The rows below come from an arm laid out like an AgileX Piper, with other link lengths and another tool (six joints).
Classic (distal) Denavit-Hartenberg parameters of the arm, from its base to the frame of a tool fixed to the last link. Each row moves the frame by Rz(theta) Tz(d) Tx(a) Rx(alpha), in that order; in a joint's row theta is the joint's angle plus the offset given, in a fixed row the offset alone. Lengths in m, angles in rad.
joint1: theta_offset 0  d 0.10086  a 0  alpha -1.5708
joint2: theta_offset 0.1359  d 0  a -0.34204  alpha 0
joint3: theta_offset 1.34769  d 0  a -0.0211  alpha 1.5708
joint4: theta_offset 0  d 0.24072  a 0  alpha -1.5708
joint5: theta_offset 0  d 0  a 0  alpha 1.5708
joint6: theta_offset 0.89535  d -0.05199  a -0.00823  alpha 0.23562
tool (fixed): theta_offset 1.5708  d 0.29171  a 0  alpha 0
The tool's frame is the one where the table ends.
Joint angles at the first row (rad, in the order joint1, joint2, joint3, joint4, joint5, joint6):
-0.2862 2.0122 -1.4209 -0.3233 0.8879 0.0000
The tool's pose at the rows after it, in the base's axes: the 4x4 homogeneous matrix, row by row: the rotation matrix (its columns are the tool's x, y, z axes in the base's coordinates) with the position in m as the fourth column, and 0 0 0 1 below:
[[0.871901, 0.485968, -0.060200, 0.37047], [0.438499, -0.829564, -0.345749, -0.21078], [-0.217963, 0.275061, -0.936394, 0.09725], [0, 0, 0, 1]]
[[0.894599, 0.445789, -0.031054, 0.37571], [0.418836, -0.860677, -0.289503, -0.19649], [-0.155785, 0.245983, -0.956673, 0.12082], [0, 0, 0, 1]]
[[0.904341, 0.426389, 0.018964, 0.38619], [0.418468, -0.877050, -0.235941, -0.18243], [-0.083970, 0.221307, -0.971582, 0.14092], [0, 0, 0, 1]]
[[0.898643, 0.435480, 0.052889, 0.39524], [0.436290, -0.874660, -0.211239, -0.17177], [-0.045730, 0.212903, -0.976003, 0.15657], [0, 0, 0, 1]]
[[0.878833, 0.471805, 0.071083, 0.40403], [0.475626, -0.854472, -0.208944, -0.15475], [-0.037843, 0.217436, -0.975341, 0.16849], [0, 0, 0, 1]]
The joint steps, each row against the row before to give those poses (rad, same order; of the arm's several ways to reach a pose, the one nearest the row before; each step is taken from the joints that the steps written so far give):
0.0000 -0.0288 -0.0741 0.0993 0.0834 -0.0334
0.0009 -0.0270 -0.0790 0.0785 0.0821 -0.0057
0.0021 -0.0174 -0.0743 0.0758 0.0543 -0.0149
0.0121 -0.0066 -0.0606 0.0370 0.0437 -0.0149
0.0426 -0.0023 -0.0450 0.0030 0.0383 -0.0034

